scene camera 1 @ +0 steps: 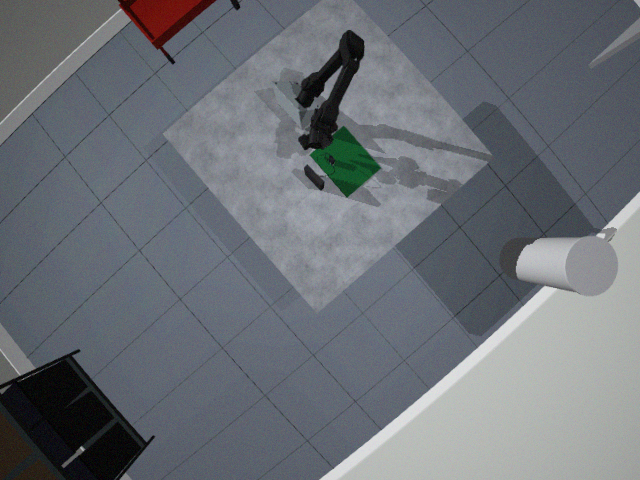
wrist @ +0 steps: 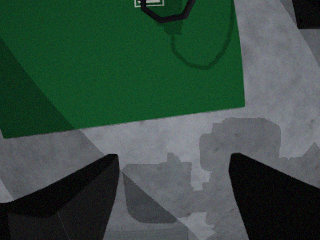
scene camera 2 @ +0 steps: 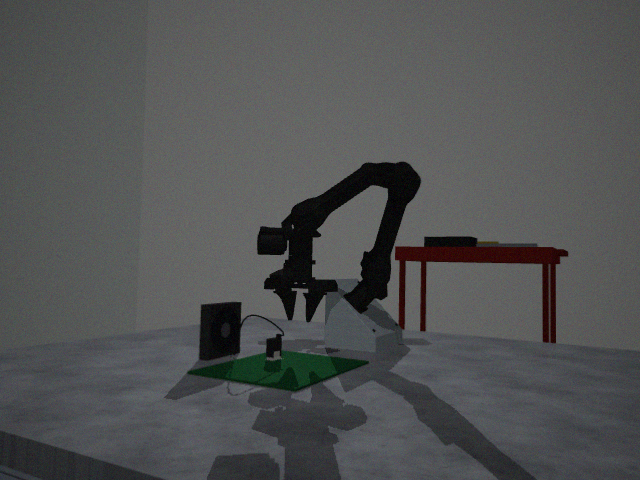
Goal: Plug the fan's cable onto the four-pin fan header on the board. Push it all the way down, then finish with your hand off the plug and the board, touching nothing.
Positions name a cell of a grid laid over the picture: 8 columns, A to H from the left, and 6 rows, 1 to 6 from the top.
Labels:
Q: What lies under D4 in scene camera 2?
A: My gripper.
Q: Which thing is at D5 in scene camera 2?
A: A green board.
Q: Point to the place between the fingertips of my gripper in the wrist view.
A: E5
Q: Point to a green board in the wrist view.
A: B2

